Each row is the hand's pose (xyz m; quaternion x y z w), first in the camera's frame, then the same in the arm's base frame.
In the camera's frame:
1: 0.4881 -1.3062 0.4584 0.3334 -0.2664 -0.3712 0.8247
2: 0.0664 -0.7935 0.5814 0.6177 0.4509 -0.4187 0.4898
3: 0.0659 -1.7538 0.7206 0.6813 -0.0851 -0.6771 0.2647
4: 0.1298 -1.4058 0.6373 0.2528 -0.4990 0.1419 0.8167
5: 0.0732 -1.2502 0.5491 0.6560 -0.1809 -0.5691 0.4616
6: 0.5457 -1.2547 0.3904 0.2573 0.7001 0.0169 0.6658
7: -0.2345 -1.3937 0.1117 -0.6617 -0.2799 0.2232 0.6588
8: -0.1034 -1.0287 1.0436 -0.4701 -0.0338 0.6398 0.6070
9: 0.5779 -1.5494 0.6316 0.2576 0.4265 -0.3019 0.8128
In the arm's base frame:
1: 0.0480 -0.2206 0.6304 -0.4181 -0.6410 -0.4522 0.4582
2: 0.3112 -0.0763 0.0256 0.3354 -0.3726 -0.7153 0.4868
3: -0.3187 0.3388 0.6359 0.2536 -0.8518 -0.4096 0.2058
4: -0.0810 0.1306 0.4562 -0.6340 -0.4163 -0.0169 0.6515
5: -0.0379 0.0373 0.2993 0.0564 -0.8471 -0.3948 0.3512
6: 0.0738 -0.3202 0.6282 0.1069 0.2116 -0.7464 0.6218
7: -0.5063 -0.1252 0.0527 -0.9572 0.2588 -0.1134 0.0629
8: 0.3135 0.4571 0.1409 -0.7268 0.5611 0.0223 0.3955
9: 0.0000 -0.0465 0.8846 -0.0957 -0.1573 -0.8396 0.5110

